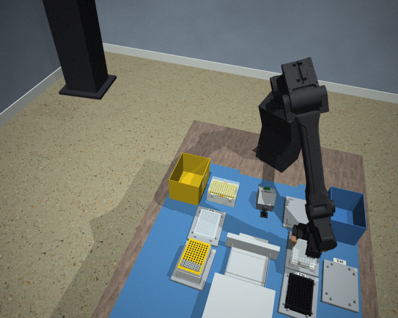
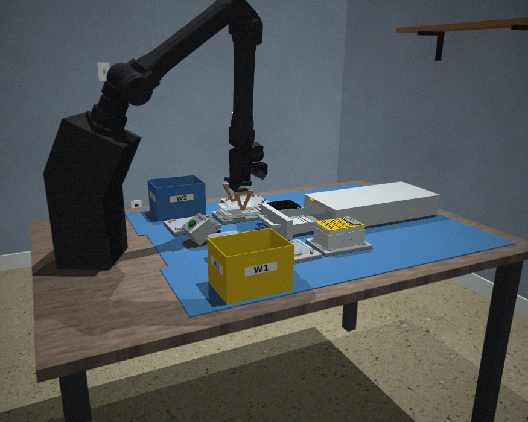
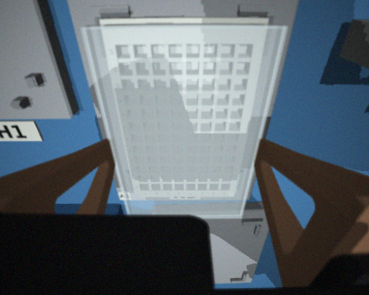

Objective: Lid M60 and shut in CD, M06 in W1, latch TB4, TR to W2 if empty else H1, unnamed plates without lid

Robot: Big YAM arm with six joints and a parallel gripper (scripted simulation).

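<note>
Right now the clear plate lid is right at my hand. Also, from my hand: white assay plate: 3 cm below; nest N3: 4 cm below; home nest H1: 10 cm ahead, 13 cm to the left, 4 cm below.
</note>
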